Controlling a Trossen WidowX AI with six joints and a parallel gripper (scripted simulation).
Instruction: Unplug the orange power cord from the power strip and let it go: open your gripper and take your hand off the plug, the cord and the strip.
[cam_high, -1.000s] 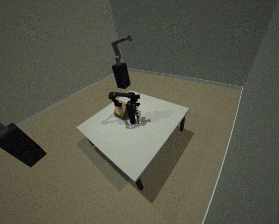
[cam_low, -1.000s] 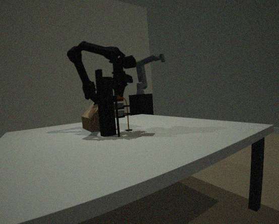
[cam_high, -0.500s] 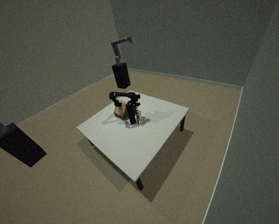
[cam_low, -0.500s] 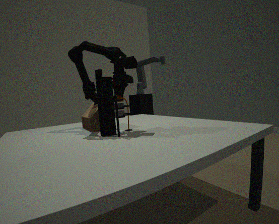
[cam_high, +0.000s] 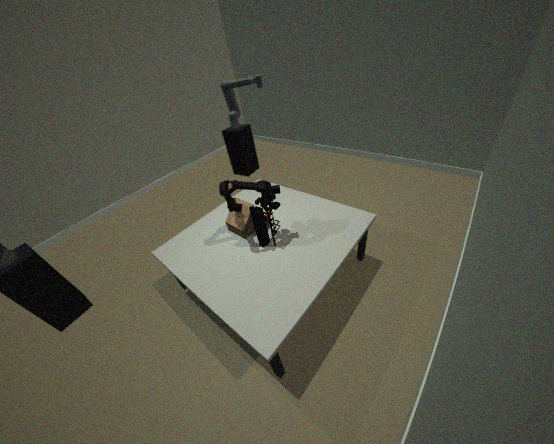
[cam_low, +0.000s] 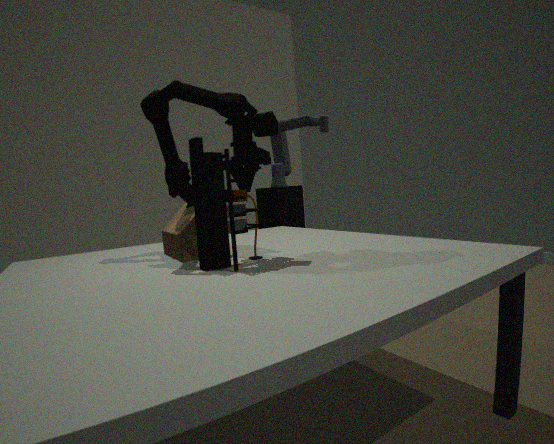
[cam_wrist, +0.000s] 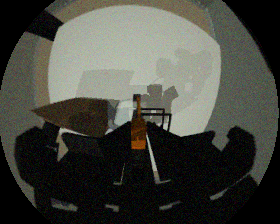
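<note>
The orange plug lies 5 cm to the right of my gripper tip. Round my gripper tip: black power strip 12 cm to the right, 4 cm below.
</note>
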